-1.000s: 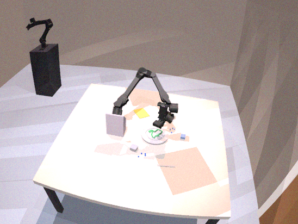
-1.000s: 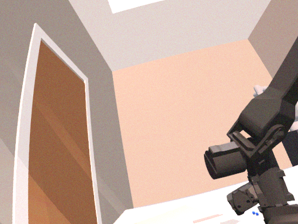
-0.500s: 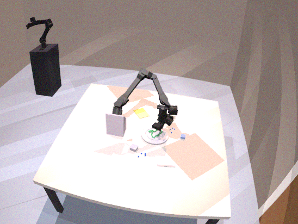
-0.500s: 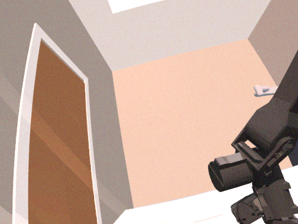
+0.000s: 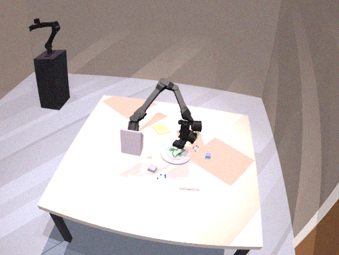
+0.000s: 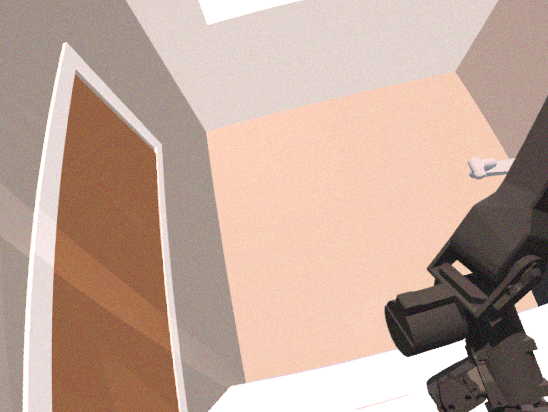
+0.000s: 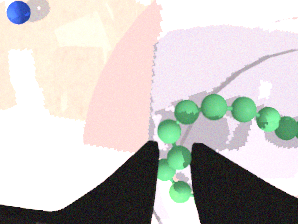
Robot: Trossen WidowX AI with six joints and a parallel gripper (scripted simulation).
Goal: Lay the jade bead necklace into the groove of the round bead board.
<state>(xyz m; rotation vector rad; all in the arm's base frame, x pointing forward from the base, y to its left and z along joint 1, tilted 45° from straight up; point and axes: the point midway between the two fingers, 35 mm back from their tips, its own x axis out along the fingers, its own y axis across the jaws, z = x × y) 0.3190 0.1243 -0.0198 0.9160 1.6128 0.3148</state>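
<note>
Right now my gripper tip is 50 mm to the left of the round white bead board, 30 mm past it and 10 mm above it. Also, from my gripper tip: yellow sheet 200 mm to the left, 180 mm behind, 10 mm below; blue block 180 mm ahead, 30 mm to the right, 10 mm below; cream block 190 mm to the left, 90 mm ahead.
</note>
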